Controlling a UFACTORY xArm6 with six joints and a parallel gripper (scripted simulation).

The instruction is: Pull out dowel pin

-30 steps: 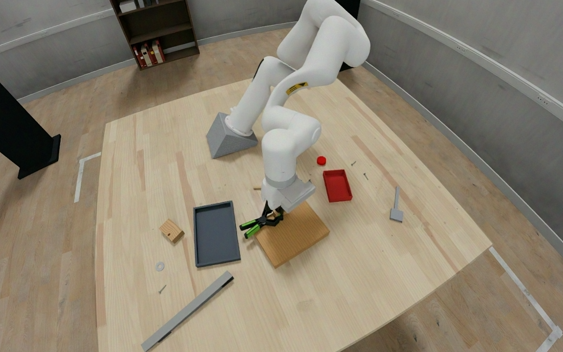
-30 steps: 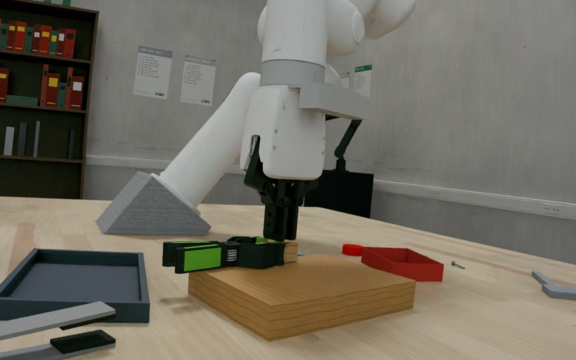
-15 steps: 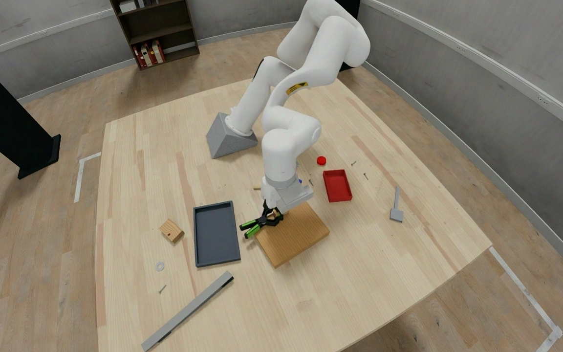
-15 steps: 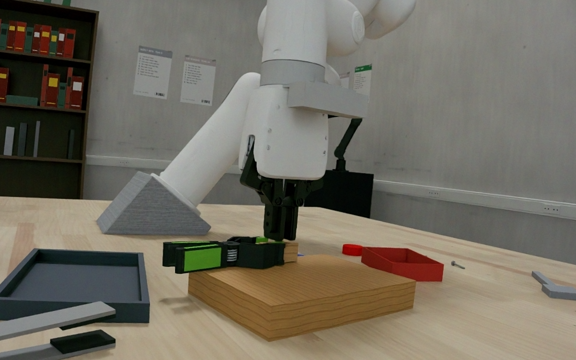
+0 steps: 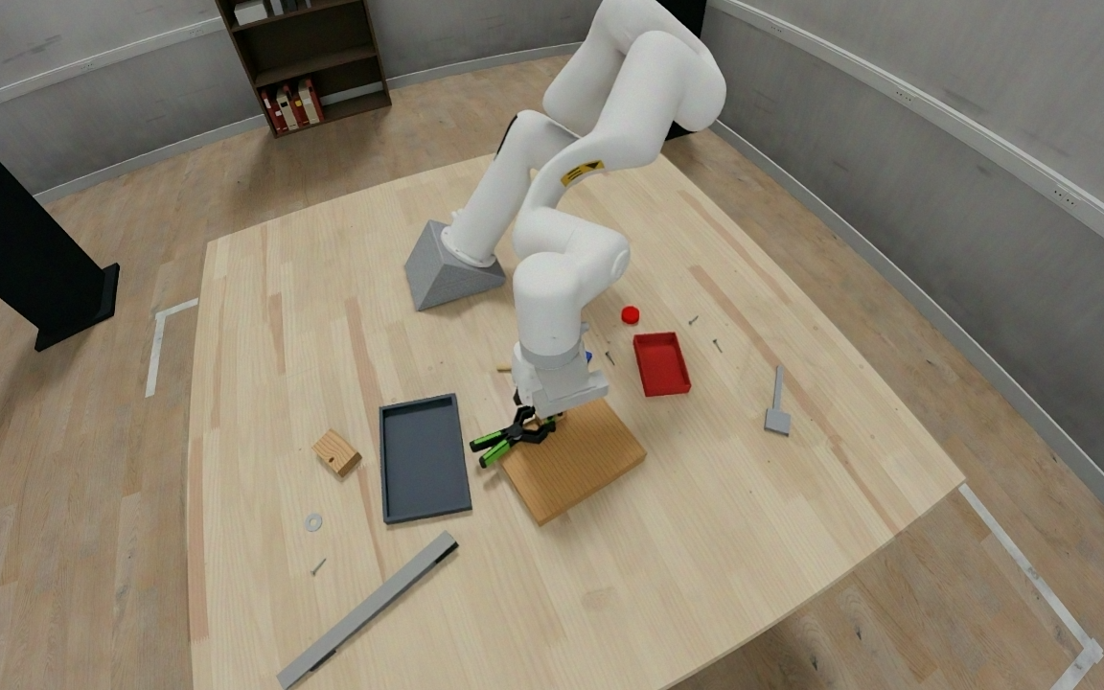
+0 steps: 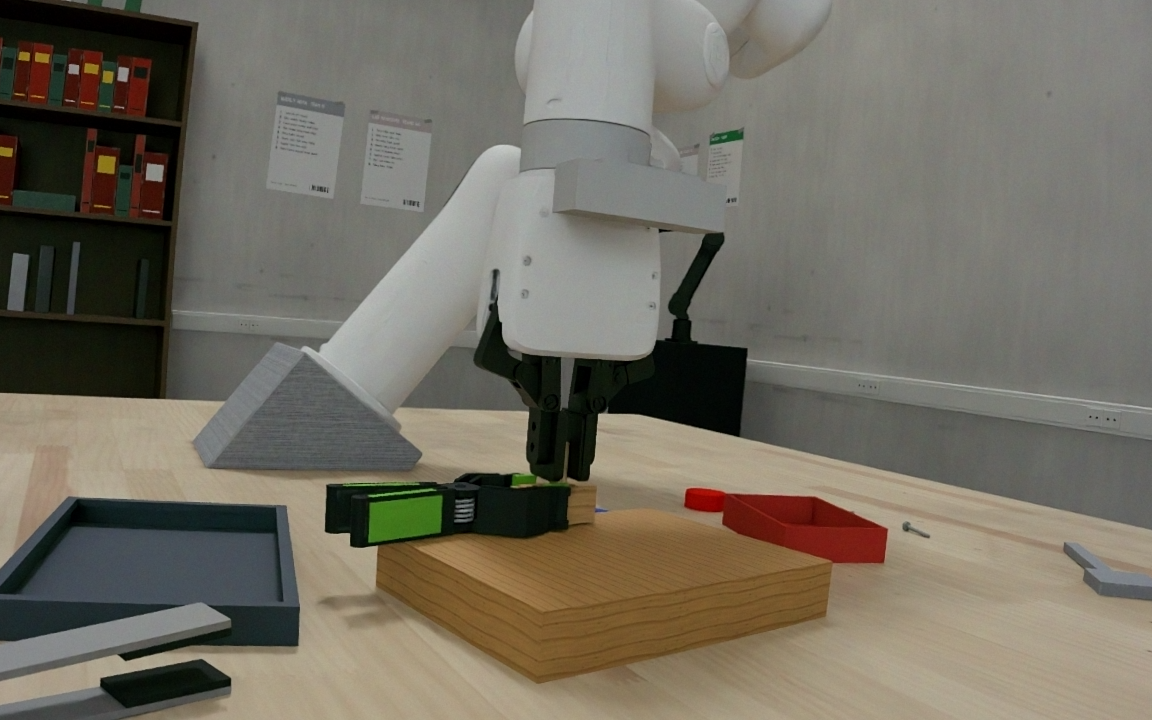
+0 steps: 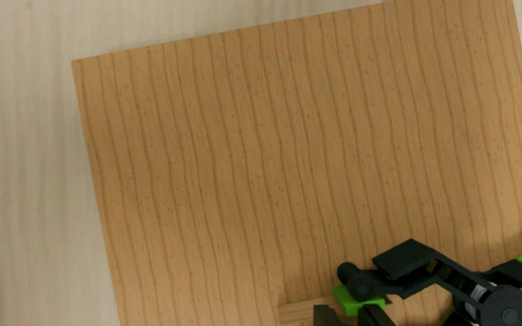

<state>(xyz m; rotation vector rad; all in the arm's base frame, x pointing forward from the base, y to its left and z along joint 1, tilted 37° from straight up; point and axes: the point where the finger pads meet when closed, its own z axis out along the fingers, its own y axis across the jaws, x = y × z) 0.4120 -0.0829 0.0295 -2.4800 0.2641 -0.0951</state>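
My hand is 20 mm above the dowel pin. The rest, counted from my hand: loose dowel: 130 mm behind, 10 mm to the left, 70 mm below; bench board: 60 mm ahead, 10 mm to the right, 60 mm below; small wooden block: 40 mm below.
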